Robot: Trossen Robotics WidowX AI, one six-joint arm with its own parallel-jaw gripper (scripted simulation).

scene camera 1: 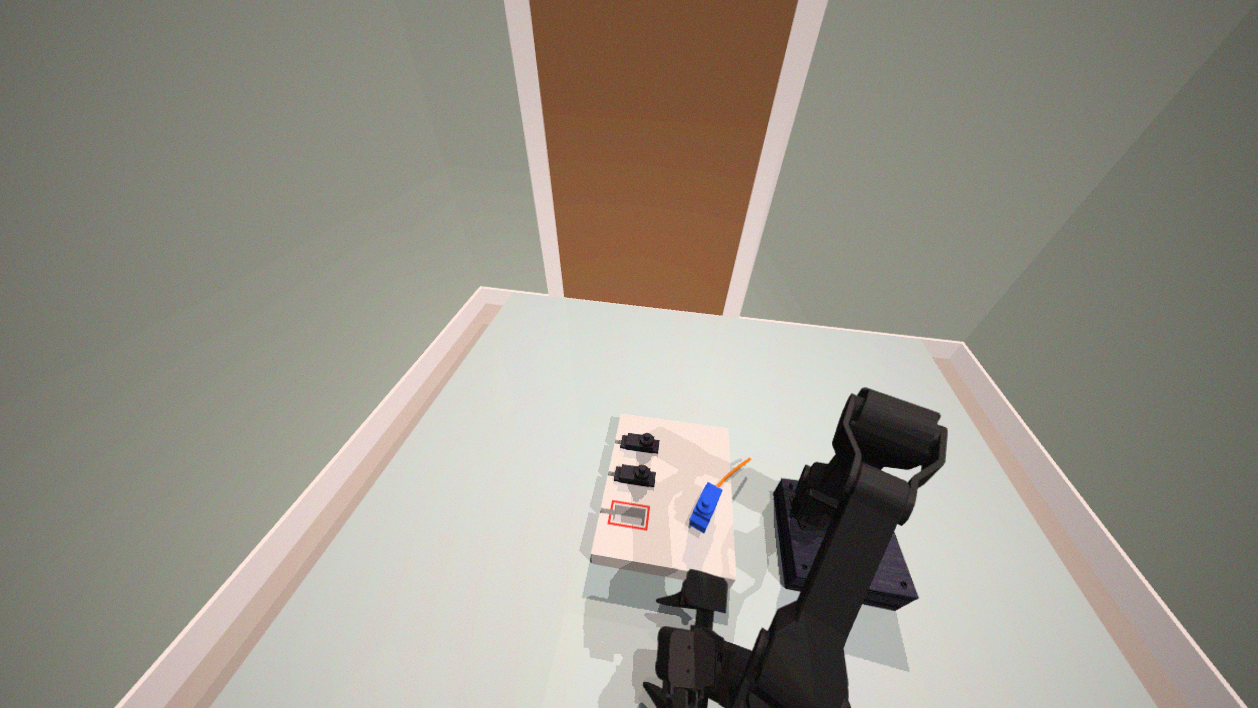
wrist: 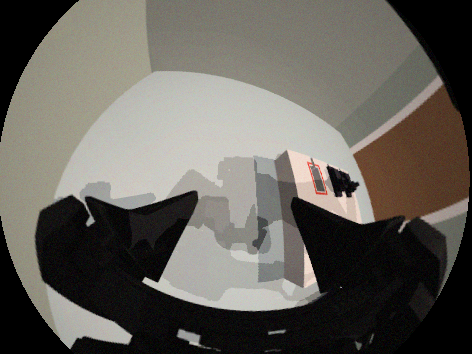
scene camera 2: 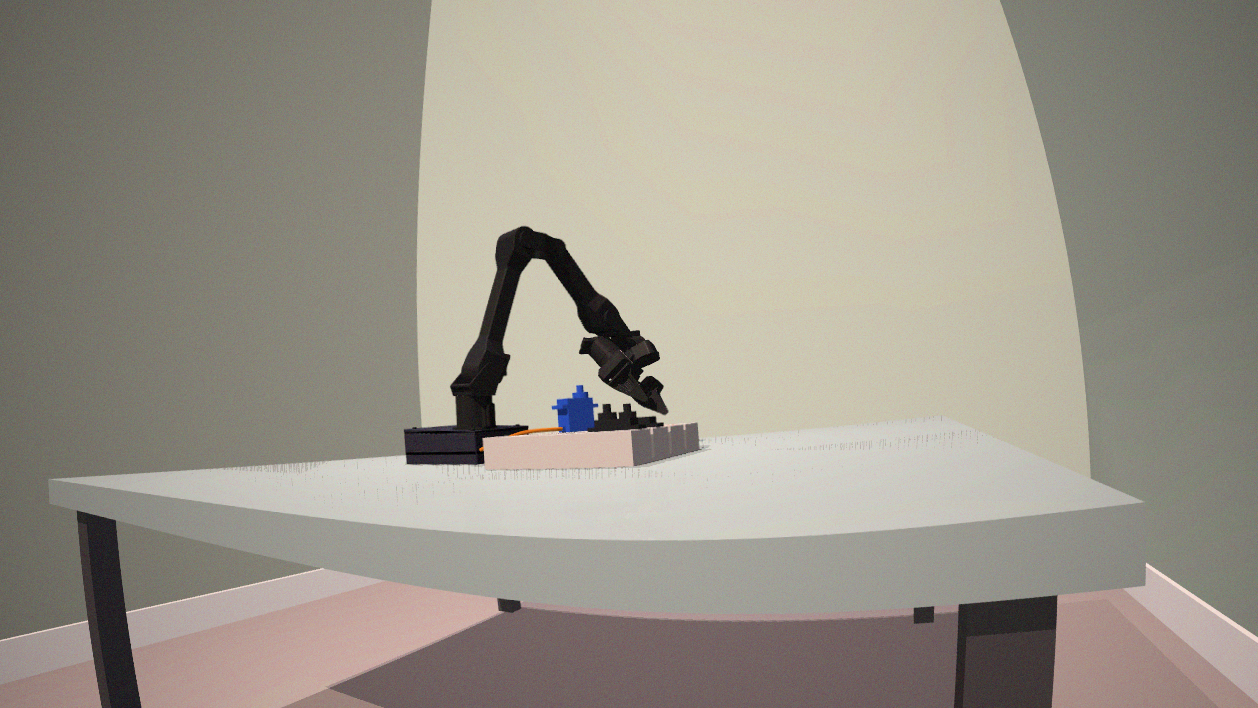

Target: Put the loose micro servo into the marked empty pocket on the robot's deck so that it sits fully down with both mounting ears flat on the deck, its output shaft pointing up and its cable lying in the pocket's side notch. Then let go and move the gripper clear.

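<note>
Scene camera 1 shows my gripper (scene camera 1: 651,640), open and holding nothing, with a blue micro servo (scene camera 1: 707,502) and a pale deck (scene camera 1: 689,455). Scene camera 2 gives the servo (scene camera 2: 576,414), the deck (scene camera 2: 551,450) and my gripper (scene camera 2: 657,407). In the wrist view: my gripper (wrist: 245,199) and the deck (wrist: 298,269). The wrist view does not show the servo, which is hidden by my gripper.
</note>
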